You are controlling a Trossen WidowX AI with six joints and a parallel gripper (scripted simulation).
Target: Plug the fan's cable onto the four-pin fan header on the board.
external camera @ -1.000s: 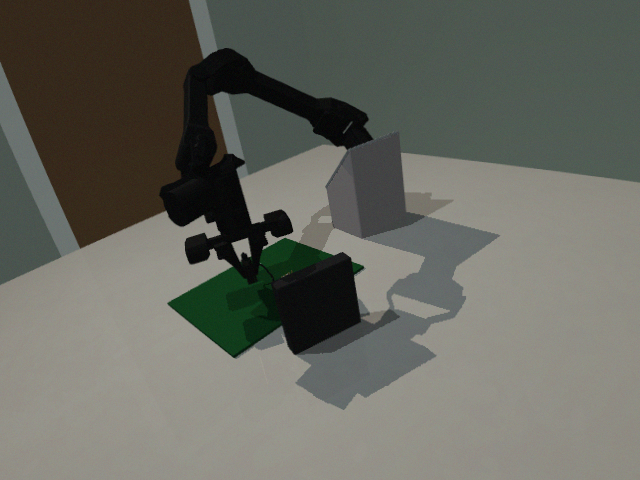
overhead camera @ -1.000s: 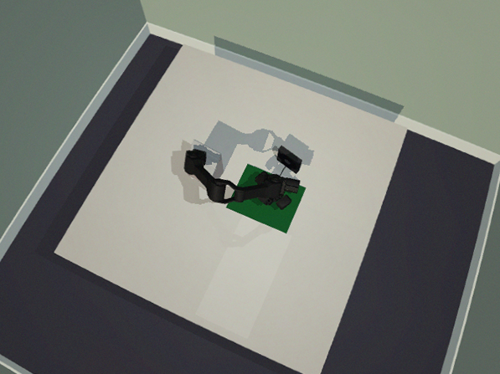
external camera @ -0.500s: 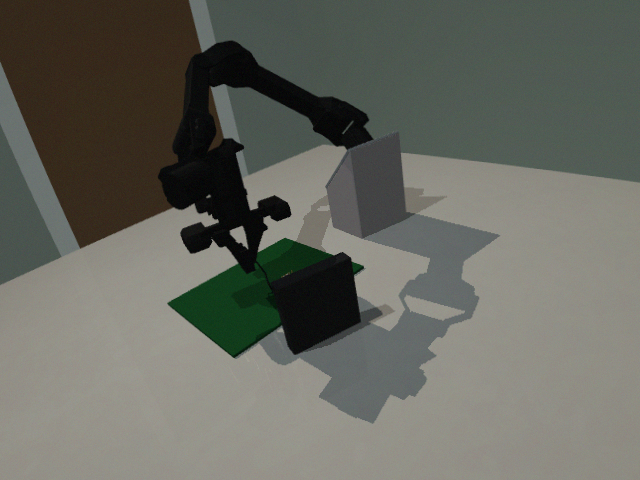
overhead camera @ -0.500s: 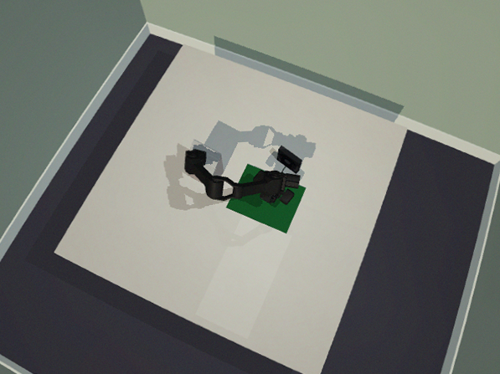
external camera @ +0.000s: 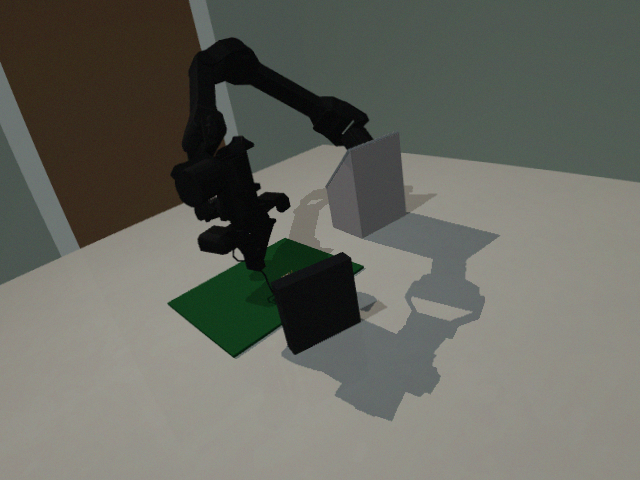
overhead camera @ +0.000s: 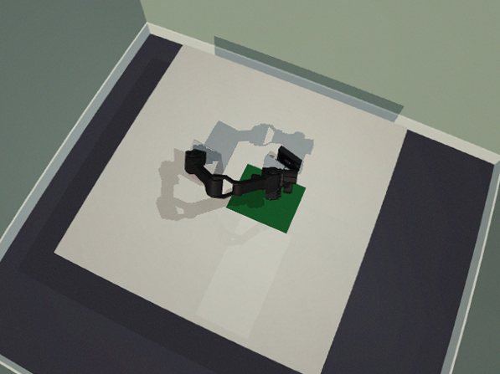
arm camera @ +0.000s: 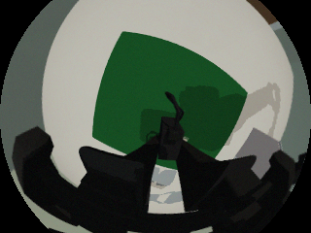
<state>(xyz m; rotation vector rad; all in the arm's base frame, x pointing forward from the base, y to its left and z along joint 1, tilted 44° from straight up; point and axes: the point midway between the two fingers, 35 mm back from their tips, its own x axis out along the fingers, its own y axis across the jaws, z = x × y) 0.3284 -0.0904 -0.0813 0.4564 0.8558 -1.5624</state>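
Now: gripper tip 60 mm above the pale fan header, 40 mm past it and 30 mm to the right of it. The rest, counted from my gripper tip: green board 80 mm below, 20 mm to the right, 10 mm behind; dark plug 10 mm to the right, 10 mm above; black square fan 170 mm to the left, 30 mm ahead, 10 mm below.
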